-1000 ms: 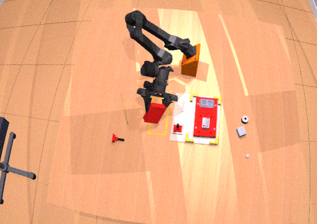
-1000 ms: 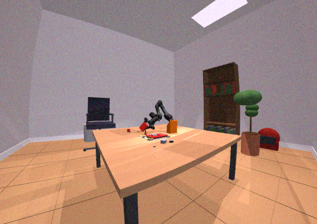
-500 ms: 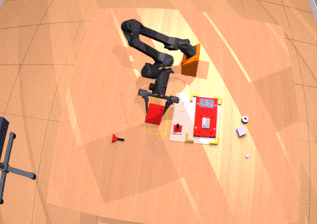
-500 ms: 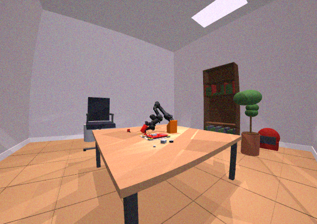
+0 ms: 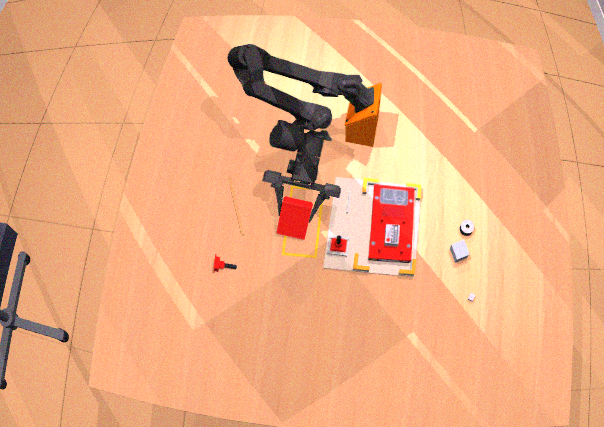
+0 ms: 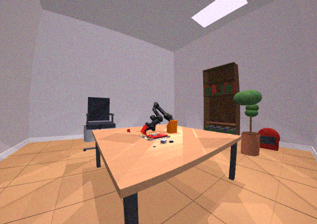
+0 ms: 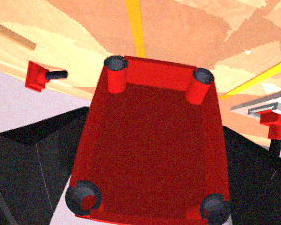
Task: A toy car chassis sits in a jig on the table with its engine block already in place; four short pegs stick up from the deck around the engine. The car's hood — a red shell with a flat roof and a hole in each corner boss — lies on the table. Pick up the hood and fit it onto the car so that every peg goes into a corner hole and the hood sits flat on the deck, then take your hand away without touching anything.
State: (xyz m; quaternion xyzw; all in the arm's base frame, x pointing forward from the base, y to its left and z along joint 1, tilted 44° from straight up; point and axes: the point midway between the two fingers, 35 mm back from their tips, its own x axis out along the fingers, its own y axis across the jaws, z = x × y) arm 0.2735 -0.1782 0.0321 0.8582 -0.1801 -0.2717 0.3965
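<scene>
My gripper tip is now 1 cm below the red hood.
</scene>
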